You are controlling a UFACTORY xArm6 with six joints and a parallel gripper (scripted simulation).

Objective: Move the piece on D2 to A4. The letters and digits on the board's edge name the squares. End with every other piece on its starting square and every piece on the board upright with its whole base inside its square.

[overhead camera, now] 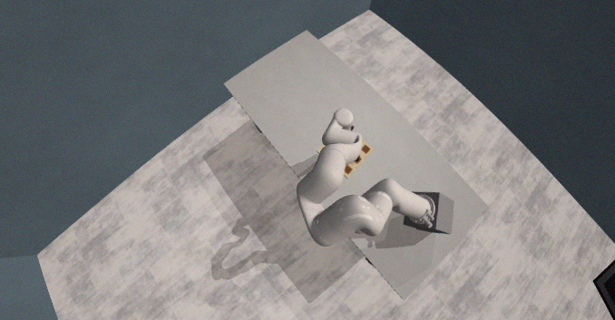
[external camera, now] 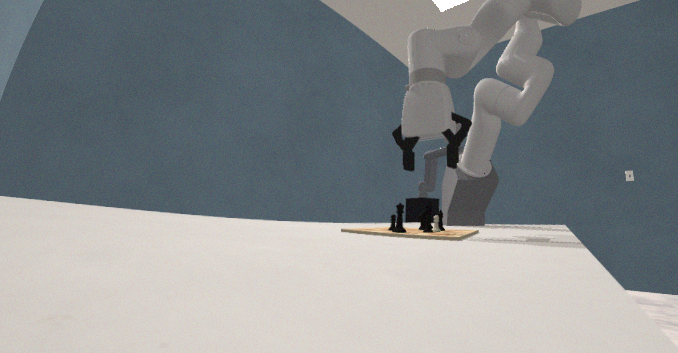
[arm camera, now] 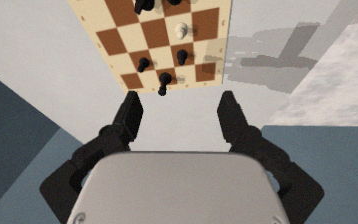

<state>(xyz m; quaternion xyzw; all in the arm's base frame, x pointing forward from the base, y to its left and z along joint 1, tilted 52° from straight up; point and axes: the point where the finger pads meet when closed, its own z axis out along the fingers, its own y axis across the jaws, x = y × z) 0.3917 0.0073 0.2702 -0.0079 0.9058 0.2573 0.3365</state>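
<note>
Now: hand 110 mm above the white pawn, 40 mm past it and 10 mm to the left of it. From my hand the other things lie so: chessboard: 130 mm below, 50 mm to the right, 20 mm behind.
</note>
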